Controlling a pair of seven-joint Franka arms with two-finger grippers.
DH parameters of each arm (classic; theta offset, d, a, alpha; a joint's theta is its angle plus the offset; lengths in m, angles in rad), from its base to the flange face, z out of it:
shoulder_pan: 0 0.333 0 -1.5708
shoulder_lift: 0 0 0 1.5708
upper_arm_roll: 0 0.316 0.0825 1.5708
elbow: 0 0 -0.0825 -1.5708
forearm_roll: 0 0.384 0 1.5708
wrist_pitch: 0 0 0.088 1.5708
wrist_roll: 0 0.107 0 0
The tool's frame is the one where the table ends.
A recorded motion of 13 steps. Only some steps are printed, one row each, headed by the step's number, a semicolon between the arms.
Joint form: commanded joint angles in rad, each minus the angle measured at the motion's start. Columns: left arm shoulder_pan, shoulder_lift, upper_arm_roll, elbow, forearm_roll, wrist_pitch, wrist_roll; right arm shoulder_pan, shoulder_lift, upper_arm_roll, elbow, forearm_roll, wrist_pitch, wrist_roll.
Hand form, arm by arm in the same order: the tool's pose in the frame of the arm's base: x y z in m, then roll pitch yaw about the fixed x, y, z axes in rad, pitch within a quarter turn. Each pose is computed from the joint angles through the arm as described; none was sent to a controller.
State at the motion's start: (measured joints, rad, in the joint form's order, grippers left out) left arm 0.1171 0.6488 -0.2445 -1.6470 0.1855 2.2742 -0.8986; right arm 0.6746 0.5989 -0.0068 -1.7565 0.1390 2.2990 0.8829
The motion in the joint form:
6: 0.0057 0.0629 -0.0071 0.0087 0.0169 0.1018 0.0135; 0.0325 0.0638 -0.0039 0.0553 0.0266 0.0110 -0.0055
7: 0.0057 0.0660 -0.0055 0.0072 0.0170 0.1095 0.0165; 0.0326 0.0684 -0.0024 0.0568 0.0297 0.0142 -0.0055
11: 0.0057 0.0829 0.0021 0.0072 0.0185 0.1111 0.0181; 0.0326 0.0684 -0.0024 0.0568 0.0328 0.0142 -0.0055
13: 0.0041 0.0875 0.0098 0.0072 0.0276 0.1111 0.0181; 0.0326 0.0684 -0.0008 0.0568 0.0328 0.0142 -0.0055
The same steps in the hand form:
6: 0.6900 -0.0653 0.2149 3.0894 -0.0220 0.6772; 0.5114 0.4328 0.2042 -3.1175 0.1224 -0.2924
7: 0.6900 -0.0646 0.2127 3.0871 -0.0239 0.6753; 0.5110 0.4337 0.2020 -3.1159 0.1246 -0.2935
11: 0.6884 -0.0604 0.2007 3.0997 -0.0141 0.6781; 0.5110 0.4337 0.2020 -3.1147 0.1264 -0.2956
13: 0.6879 -0.0568 0.1969 3.1106 -0.0180 0.6757; 0.5104 0.4345 0.2020 -3.1142 0.1272 -0.2942

